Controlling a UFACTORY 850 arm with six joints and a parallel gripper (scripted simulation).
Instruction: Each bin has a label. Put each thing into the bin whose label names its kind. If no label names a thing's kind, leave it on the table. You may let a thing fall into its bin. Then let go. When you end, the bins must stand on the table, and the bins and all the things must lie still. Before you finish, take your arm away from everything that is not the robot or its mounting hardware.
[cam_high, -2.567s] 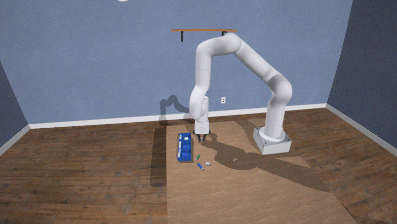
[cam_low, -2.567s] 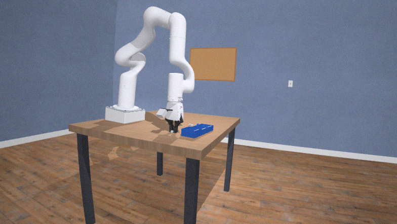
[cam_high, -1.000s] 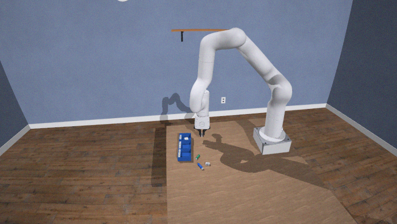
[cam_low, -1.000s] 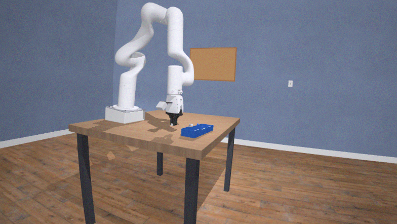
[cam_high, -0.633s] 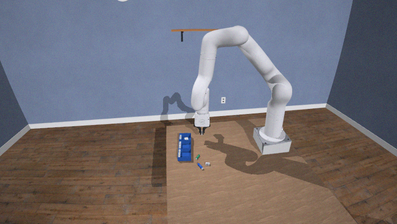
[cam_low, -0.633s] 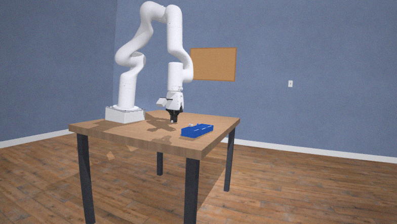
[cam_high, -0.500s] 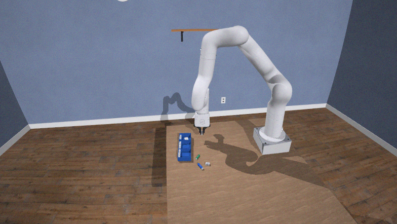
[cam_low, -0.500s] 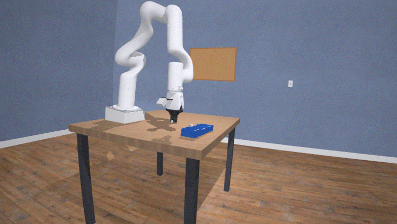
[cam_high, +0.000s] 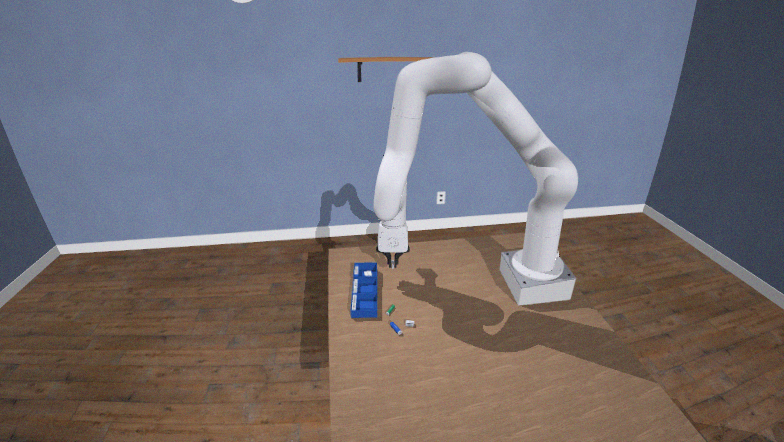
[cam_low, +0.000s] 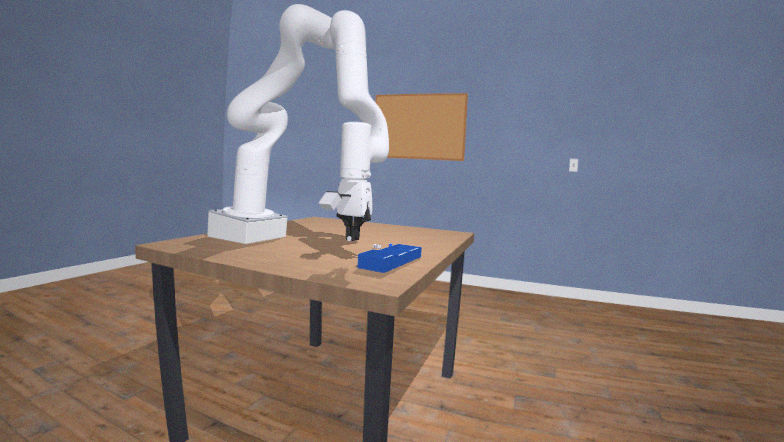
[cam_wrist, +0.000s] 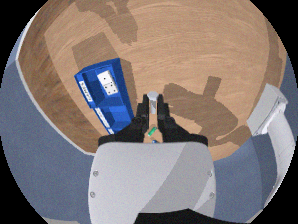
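My hand is 100 mm short of the joined blue bins, 70 mm to the right of it and 60 mm above it. From my hand the other things lie so: white bolt: 10 mm to the right, 20 mm below; then white domino-like tile: 90 mm ahead, 10 mm to the right, 70 mm below; then green cylinder: 20 mm ahead, 160 mm to the left, 80 mm below.
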